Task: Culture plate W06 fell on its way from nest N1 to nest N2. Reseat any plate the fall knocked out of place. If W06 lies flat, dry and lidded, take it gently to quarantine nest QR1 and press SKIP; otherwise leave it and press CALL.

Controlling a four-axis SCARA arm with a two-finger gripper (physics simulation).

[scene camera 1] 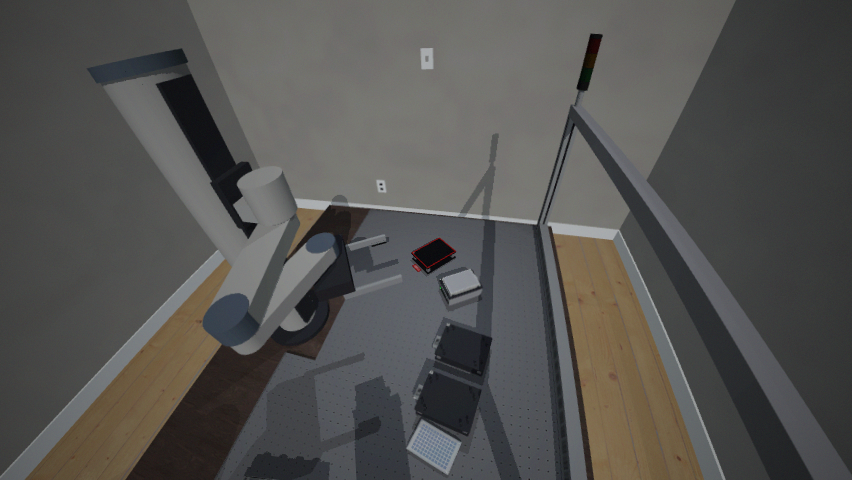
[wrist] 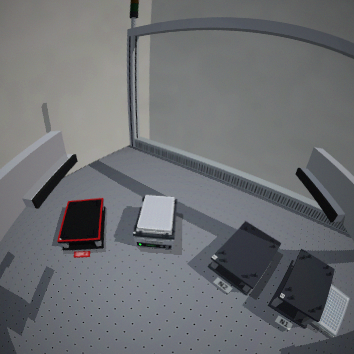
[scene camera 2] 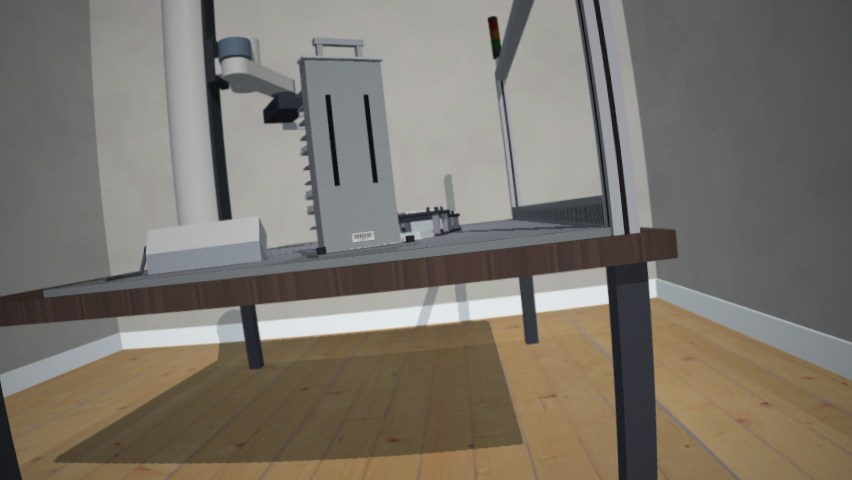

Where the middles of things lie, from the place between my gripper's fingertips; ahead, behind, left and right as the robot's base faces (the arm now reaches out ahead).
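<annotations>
There's a signal tower [scene camera 1: 594, 42] that's 65 cm to the left of my hand, 55 cm ahead of my hand and 36 cm above my hand. My hand itself is 33 cm above the grey shaker [wrist: 157, 240], and it's 18 cm short of the shaker and 18 cm to the right of it. Going by their middles, the grey shaker is the nearest to my hand of the things named here.
</annotations>
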